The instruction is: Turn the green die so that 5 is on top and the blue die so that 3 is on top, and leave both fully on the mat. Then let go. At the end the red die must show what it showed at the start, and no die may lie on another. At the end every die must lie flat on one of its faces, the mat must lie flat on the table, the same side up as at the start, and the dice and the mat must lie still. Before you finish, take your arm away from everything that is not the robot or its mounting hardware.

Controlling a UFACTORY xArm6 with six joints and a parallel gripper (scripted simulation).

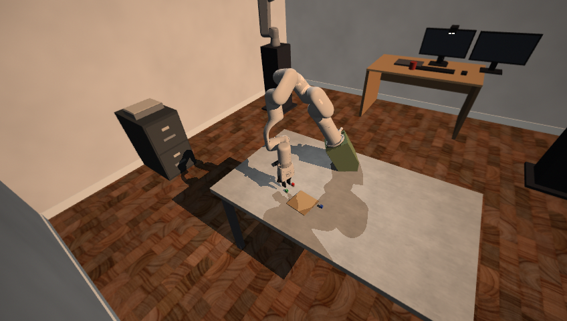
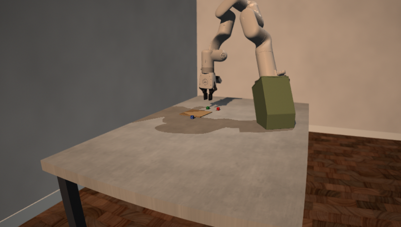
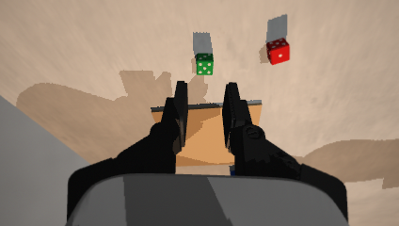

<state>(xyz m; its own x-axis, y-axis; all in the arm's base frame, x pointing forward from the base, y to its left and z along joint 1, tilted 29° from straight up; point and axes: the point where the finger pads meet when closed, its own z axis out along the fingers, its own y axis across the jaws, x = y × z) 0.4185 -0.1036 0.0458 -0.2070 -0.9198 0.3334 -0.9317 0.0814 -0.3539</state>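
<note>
Right now my hand is 70 mm above the green die. Round my hand: blue die 240 mm to the left, 70 mm below, 20 mm behind; tan mat 130 mm to the left, 80 mm below, 20 mm ahead; red die 70 mm below, 70 mm behind.
</note>
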